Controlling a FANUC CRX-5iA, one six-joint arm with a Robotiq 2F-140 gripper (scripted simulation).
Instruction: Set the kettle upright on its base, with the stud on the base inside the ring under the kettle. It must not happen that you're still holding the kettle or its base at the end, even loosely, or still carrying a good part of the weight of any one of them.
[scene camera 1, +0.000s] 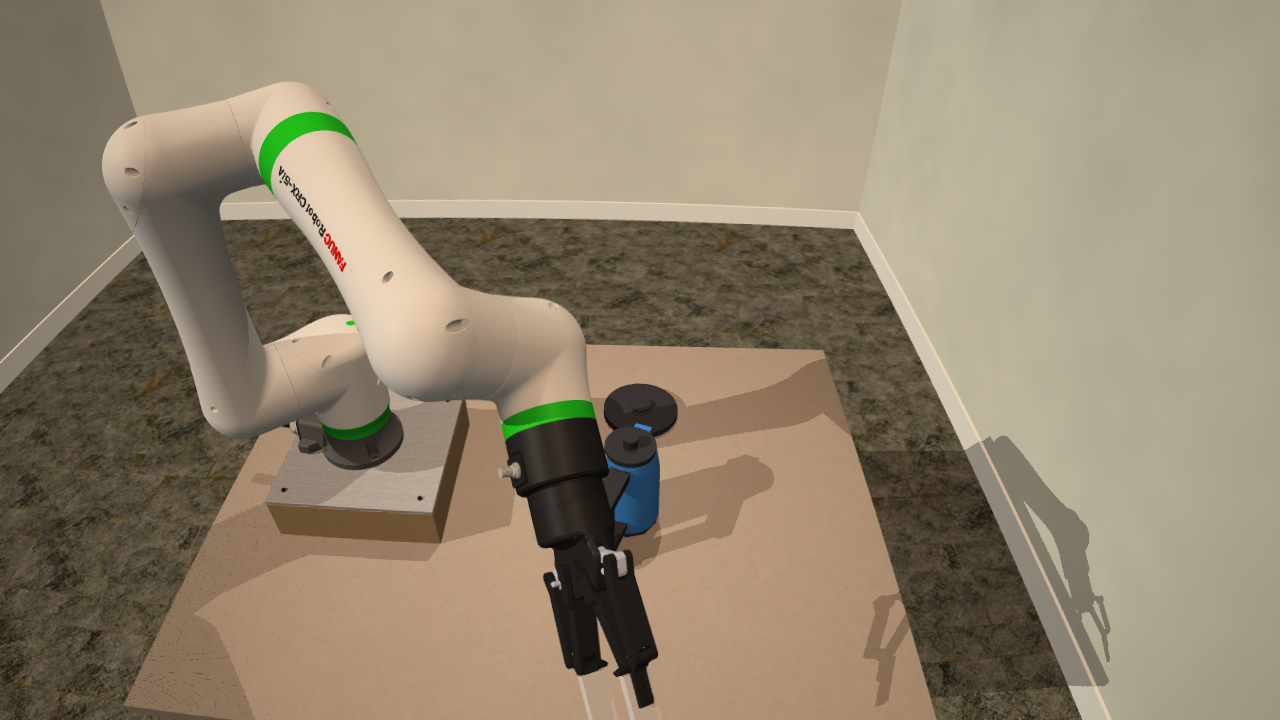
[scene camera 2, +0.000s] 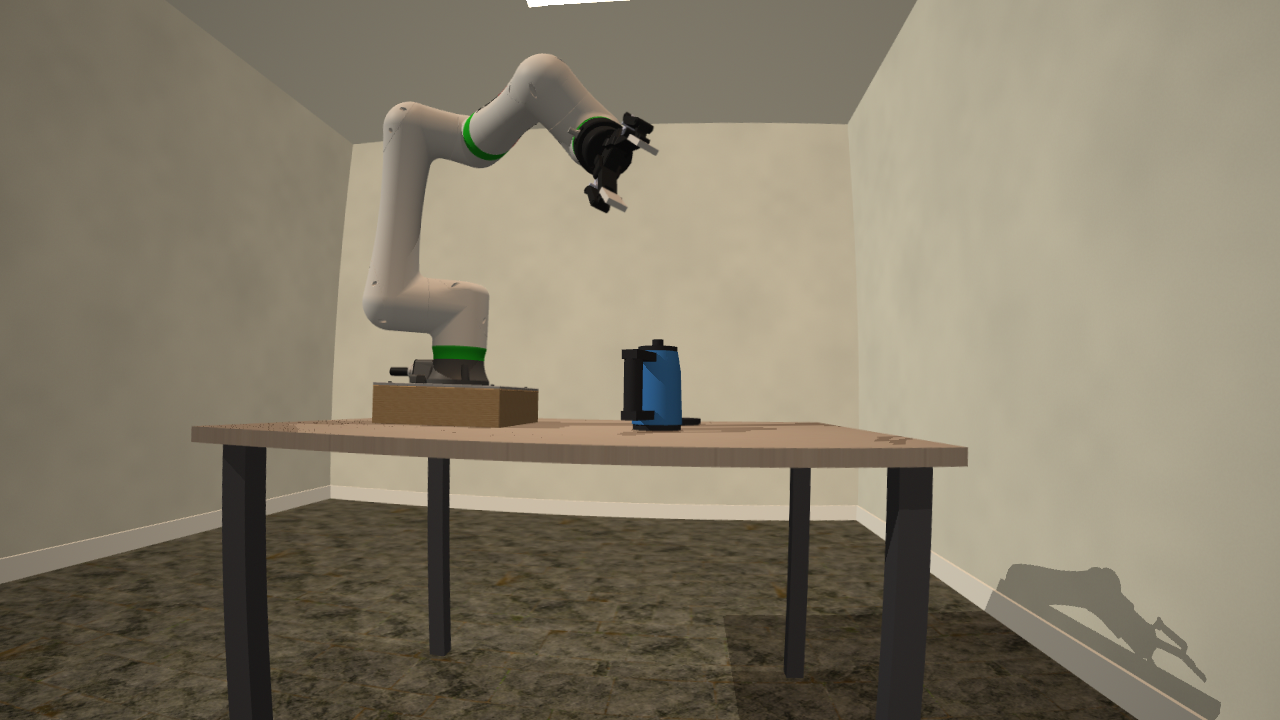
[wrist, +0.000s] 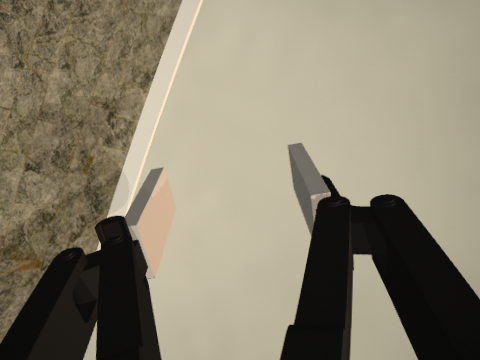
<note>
I see my gripper (scene camera 2: 632, 176), a blue kettle (scene camera 1: 632, 486) and a round black base (scene camera 1: 645, 404).
The blue kettle shows as well in scene camera 2 (scene camera 2: 657, 379). My gripper also shows in the wrist view (wrist: 229, 177). The wrist view does not show the blue kettle: it is out of frame. The wrist view does not show the round black base: it is out of frame.
</note>
